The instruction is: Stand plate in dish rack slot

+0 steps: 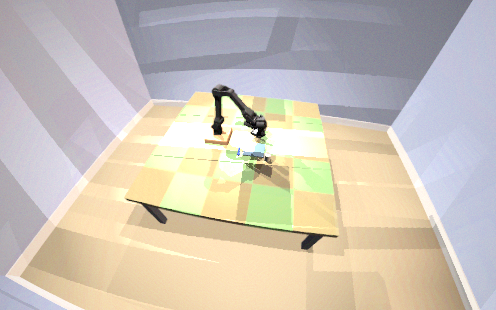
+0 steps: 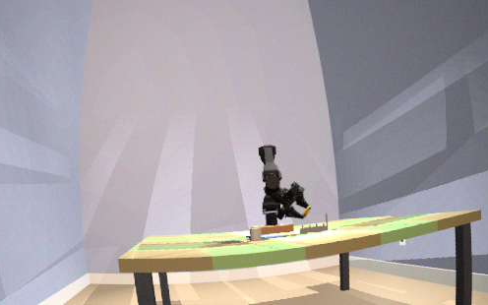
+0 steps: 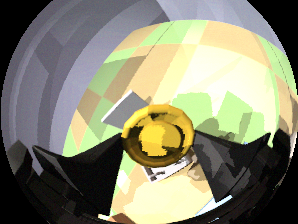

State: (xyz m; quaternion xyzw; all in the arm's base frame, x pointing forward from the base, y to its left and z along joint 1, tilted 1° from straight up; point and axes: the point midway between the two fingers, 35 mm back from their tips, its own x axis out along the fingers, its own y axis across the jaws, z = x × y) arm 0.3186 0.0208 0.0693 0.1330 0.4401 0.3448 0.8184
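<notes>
Now: the grey dish rack 20 mm behind my gripper tip, 40 mm to the left of it and 60 mm below it. Round my gripper tip: yellow plate right at my gripper tip; then cup 60 mm ahead, 250 mm to the right, 60 mm below; then light blue mat 40 mm behind, 170 mm to the right, 80 mm below.
</notes>
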